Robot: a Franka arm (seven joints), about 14 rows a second.
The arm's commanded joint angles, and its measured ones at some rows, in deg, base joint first. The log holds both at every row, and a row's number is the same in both.
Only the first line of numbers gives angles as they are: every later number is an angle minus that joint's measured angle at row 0.
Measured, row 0:
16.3 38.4 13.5 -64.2 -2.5 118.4 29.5
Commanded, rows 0 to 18:
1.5 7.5 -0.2 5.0 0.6 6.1 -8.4
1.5 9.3 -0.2 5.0 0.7 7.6 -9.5
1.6 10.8 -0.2 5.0 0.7 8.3 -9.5
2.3 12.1 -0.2 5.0 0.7 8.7 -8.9
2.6 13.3 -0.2 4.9 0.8 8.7 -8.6
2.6 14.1 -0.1 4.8 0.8 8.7 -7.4
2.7 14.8 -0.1 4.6 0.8 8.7 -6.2
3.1 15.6 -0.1 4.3 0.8 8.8 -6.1
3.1 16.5 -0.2 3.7 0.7 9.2 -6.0
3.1 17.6 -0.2 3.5 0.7 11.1 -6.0
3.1 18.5 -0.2 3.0 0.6 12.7 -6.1
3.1 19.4 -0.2 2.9 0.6 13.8 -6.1
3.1 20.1 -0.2 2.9 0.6 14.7 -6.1
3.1 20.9 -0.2 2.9 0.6 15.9 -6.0
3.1 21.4 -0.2 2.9 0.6 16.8 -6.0
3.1 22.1 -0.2 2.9 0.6 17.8 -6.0
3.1 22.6 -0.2 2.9 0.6 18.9 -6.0
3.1 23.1 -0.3 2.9 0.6 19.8 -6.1
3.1 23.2 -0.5 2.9 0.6 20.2 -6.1
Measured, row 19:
2.7 22.7 -0.1 1.6 0.0 18.9 -7.0
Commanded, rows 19 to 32:
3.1 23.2 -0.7 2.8 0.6 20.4 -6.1
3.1 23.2 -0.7 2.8 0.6 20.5 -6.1
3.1 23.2 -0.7 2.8 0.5 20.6 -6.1
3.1 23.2 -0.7 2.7 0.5 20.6 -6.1
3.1 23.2 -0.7 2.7 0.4 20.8 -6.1
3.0 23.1 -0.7 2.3 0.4 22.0 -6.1
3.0 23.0 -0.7 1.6 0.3 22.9 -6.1
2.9 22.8 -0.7 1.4 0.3 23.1 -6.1
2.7 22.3 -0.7 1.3 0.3 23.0 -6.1
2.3 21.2 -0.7 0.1 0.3 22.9 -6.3
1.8 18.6 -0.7 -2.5 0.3 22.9 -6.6
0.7 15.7 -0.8 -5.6 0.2 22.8 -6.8
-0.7 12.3 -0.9 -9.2 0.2 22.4 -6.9
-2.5 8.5 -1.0 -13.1 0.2 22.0 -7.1
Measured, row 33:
0.9 19.1 -0.7 -1.1 0.0 22.3 -7.0
